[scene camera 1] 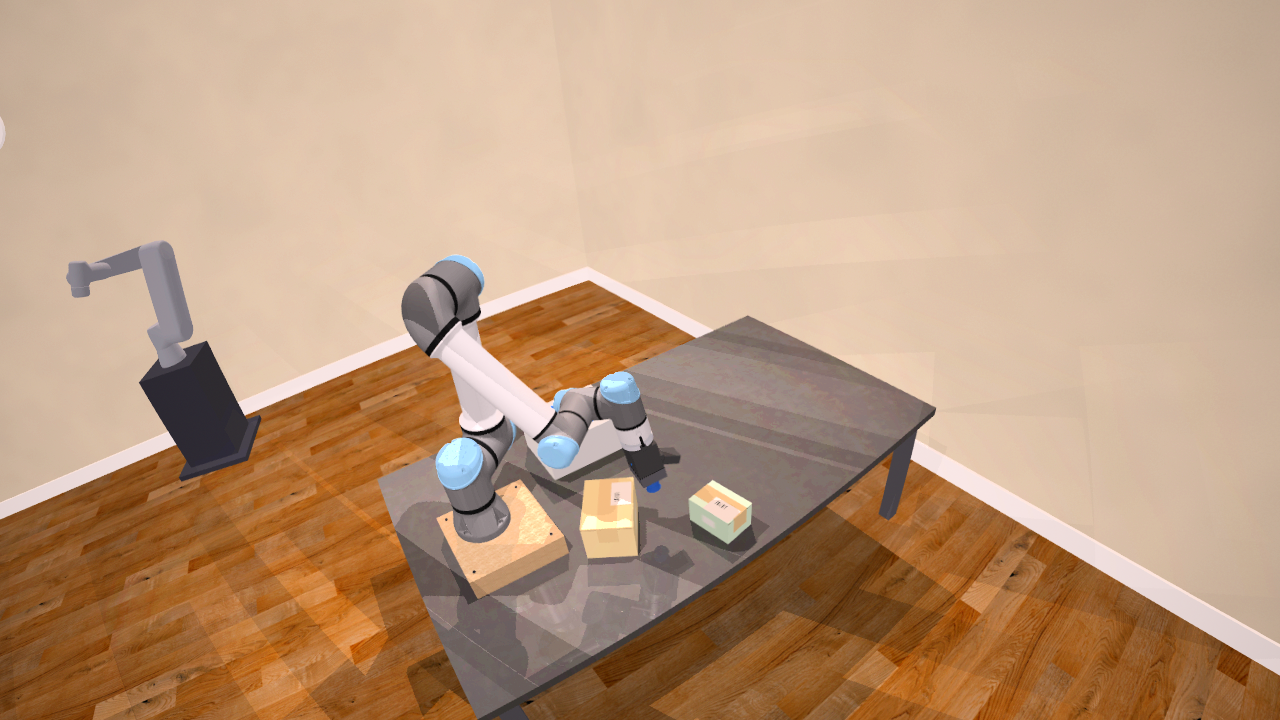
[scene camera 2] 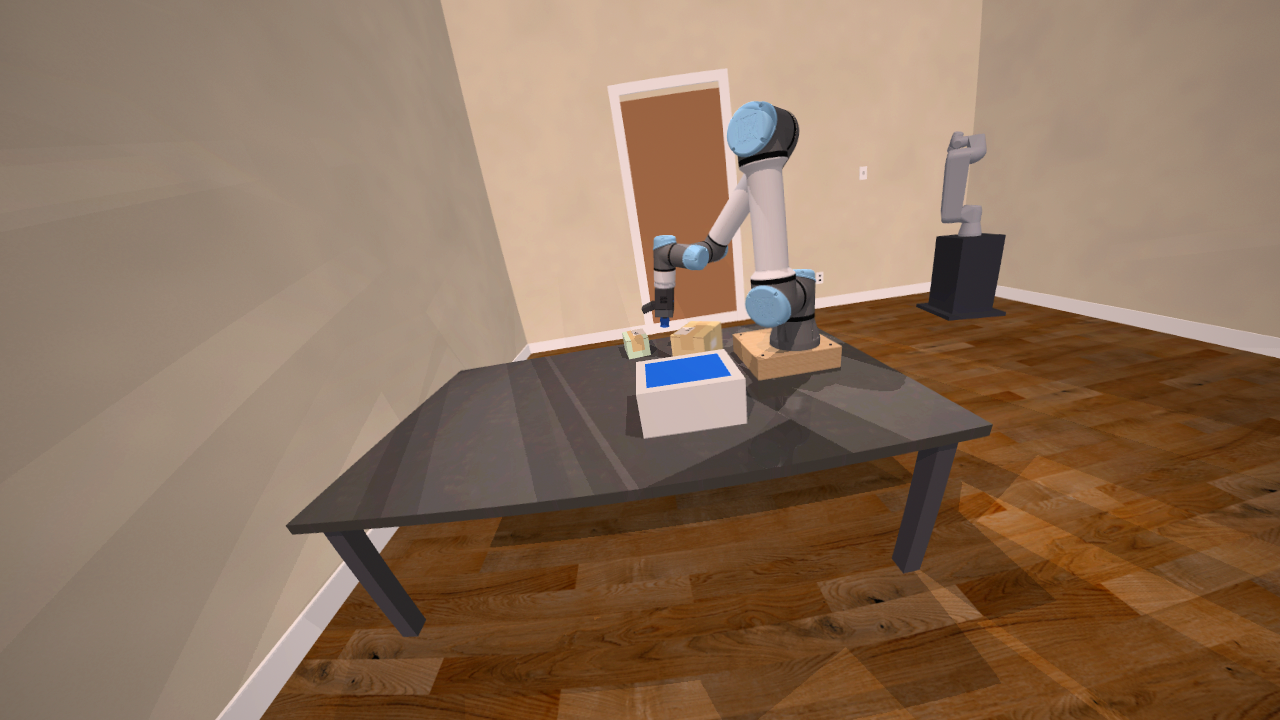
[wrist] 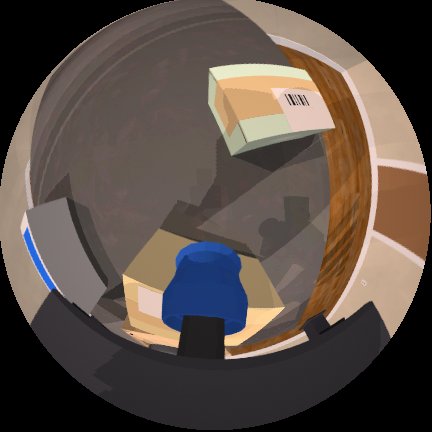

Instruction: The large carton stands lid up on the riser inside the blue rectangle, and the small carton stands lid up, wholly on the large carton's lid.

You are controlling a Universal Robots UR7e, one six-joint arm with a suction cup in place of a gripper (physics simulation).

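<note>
The large tan carton (scene camera 1: 608, 514) (scene camera 2: 702, 338) (wrist: 150, 260) stands on the table, its taped, labelled lid up. The small pale green carton (scene camera 1: 720, 517) (scene camera 2: 636, 344) (wrist: 260, 105) stands apart from it on the table, its taped, labelled lid up. My blue suction cup (scene camera 1: 653, 487) (scene camera 2: 664, 322) (wrist: 207, 252) points down, above the level of the lids, near the large carton's side that faces the small carton. It is empty. The white riser (scene camera 1: 586, 458) (scene camera 2: 693, 409) (wrist: 70, 250) bears the blue rectangle (scene camera 2: 687, 369) (wrist: 36, 257) on top; my arm hides the rectangle in scene camera 1.
The arm's wooden base block (scene camera 1: 514, 565) (scene camera 2: 792, 360) stands beside the large carton. The small carton is near a long edge of the grey table (scene camera 1: 760, 385) (scene camera 2: 501, 429) (wrist: 125, 125). A second grey arm stands on a dark pedestal (scene camera 1: 192, 402) (scene camera 2: 966, 273) away from the table.
</note>
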